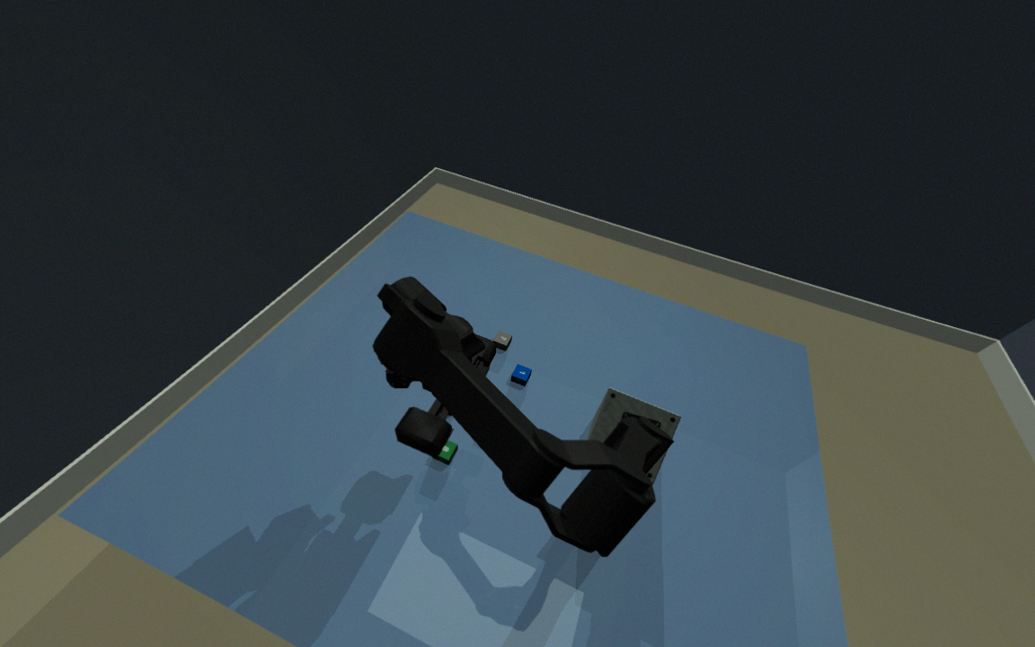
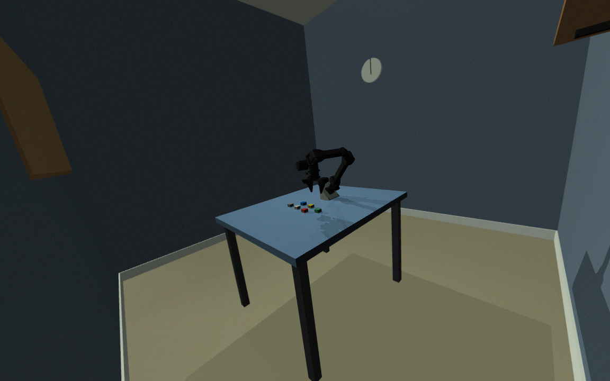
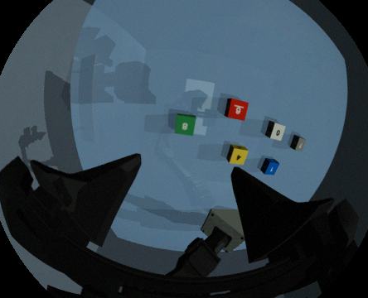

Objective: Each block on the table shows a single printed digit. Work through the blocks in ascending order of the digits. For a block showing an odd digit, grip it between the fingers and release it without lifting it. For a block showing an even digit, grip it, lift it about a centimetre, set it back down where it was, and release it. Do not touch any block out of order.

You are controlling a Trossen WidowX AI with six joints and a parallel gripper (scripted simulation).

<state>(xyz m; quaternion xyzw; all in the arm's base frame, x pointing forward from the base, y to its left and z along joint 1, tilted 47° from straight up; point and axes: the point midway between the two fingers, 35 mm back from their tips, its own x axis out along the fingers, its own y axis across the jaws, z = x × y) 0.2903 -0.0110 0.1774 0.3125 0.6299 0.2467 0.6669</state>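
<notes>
My gripper tip is now 17 cm to the left of the white block, 11 cm above it and 2 cm short of it. Round my gripper tip: yellow block (11 cm below, 10 cm to the right, 4 cm behind); then green block (11 cm below, 1 cm to the left, 1 cm ahead); then red block (11 cm below, 8 cm to the right, 5 cm ahead).
</notes>
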